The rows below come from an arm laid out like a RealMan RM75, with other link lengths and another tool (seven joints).
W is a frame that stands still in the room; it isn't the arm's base.
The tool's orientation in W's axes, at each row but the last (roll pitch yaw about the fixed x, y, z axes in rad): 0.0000 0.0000 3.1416; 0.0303 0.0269 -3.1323; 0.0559 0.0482 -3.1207; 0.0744 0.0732 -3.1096; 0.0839 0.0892 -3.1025; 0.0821 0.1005 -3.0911; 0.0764 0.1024 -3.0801
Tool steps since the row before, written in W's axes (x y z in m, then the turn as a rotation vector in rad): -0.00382 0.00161 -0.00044 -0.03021 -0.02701 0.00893; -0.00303 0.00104 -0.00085 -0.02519 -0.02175 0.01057; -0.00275 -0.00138 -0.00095 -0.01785 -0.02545 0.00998; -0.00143 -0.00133 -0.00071 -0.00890 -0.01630 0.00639; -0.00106 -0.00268 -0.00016 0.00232 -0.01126 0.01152; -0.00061 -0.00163 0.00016 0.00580 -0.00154 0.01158; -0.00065 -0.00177 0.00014 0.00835 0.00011 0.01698
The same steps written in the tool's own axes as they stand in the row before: 0.00382 -0.00161 -0.00044 0.03021 0.02701 0.00893; 0.00304 -0.00109 -0.00074 0.02510 0.02185 0.01059; 0.00282 0.00127 -0.00089 0.01788 0.02564 0.00944; 0.00152 0.00124 -0.00069 0.00892 0.01649 0.00585; 0.00117 0.00262 -0.00028 -0.00290 0.01225 0.01032; 0.00067 0.00161 0.00010 -0.00685 0.00272 0.01076; 0.00074 0.00174 0.00008 -0.01003 0.00163 0.01596
